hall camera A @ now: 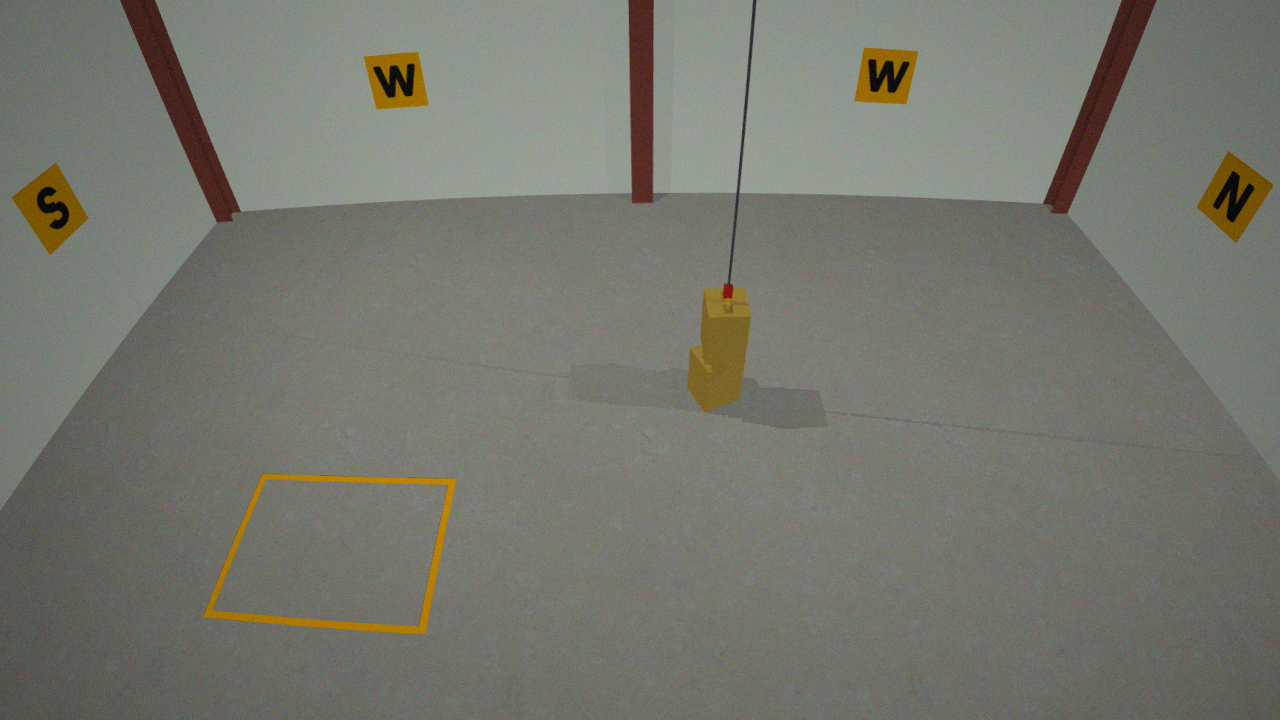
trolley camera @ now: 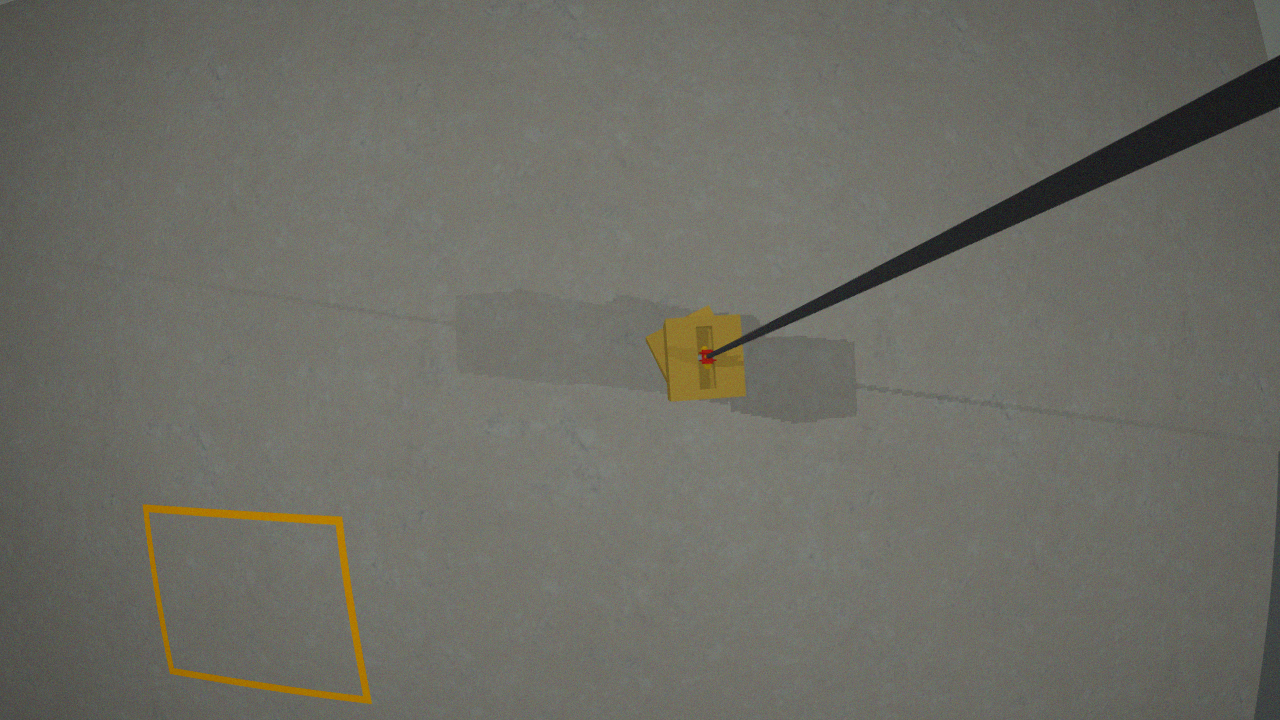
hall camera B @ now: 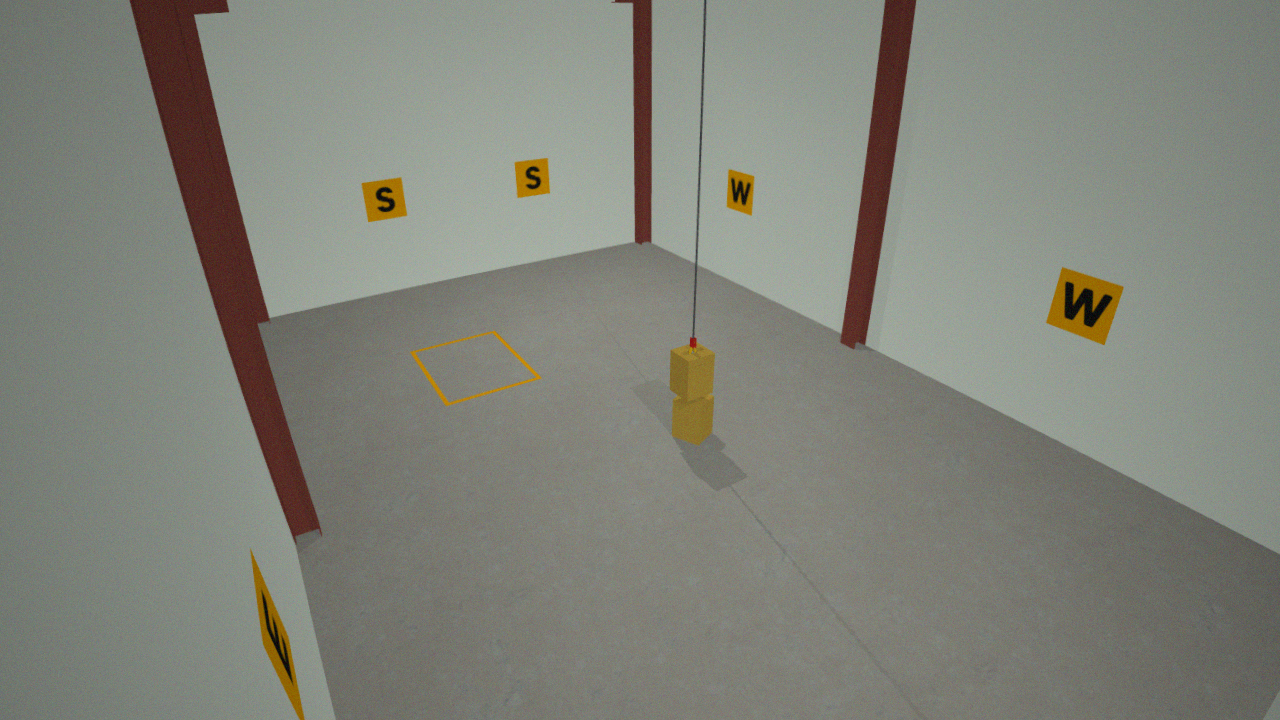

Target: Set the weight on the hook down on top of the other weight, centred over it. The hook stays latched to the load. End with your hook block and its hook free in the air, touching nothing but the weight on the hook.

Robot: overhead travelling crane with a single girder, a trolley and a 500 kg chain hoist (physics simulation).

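My hook block (hall camera A: 727,291) (hall camera B: 692,342) (trolley camera: 707,356), red with a small yellow hook, is latched to the upper yellow weight (hall camera A: 726,338) (hall camera B: 683,374) (trolley camera: 682,377). This weight hangs upright very close above the other yellow weight (hall camera A: 709,391) (hall camera B: 691,422) (trolley camera: 658,351), which stands on the floor. Any gap between them is very thin. The lower weight is turned relative to the upper one. Its corner shows past the left side in hall camera A and the trolley camera, so the upper weight looks slightly off to the right there. Most of the lower top face is hidden.
An orange outlined square (hall camera A: 358,479) (hall camera B: 493,391) (trolley camera: 241,514) is marked on the floor, away from the weights. Red columns (hall camera A: 641,107) (hall camera B: 878,170) stand along the walls. The chain (hall camera A: 738,179) (hall camera B: 698,179) (trolley camera: 984,219) runs up from the hook block.
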